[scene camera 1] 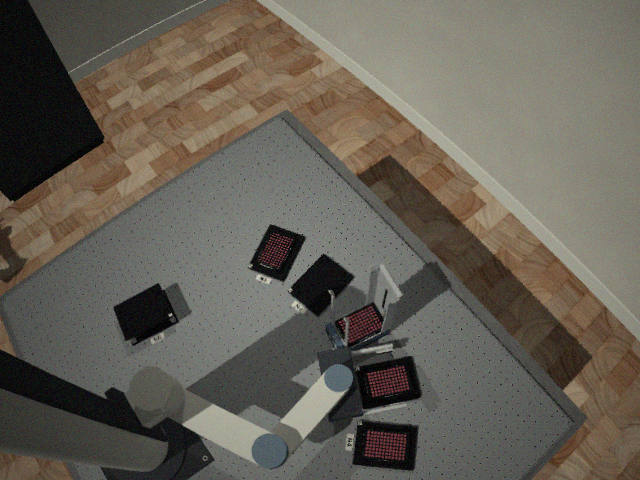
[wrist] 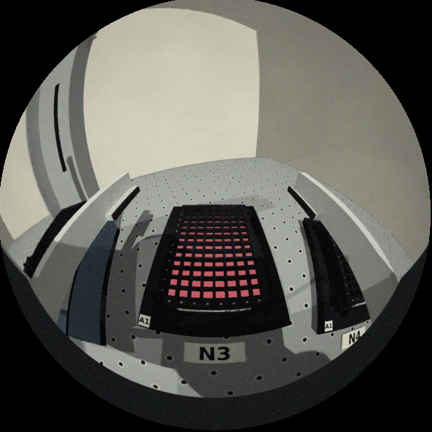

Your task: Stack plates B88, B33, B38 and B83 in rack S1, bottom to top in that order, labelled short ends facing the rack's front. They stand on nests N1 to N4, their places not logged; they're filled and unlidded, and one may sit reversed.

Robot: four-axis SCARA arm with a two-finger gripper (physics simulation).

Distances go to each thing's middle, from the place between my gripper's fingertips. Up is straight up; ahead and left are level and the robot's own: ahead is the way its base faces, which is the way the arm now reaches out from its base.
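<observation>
Nest N1 (scene camera 1: 281, 276): 54 cm left of my hand, 2 cm behind it, 7 cm below it. Going by their middles, farthest from my hand of the things named here: nest N1. Nest N2 (scene camera 1: 314, 284): 37 cm left of my hand, 2 cm ahead of it, 7 cm below it. Nest N4 (wrist: 325, 292): 14 cm behind my hand, 12 cm right of it, 7 cm below it. Nest N3 (scene camera 1: 366, 403): 2 cm behind my hand, 1 cm left of it, 7 cm below it. Going by their middles, nearest to my hand of the things named here: nest N3.
</observation>
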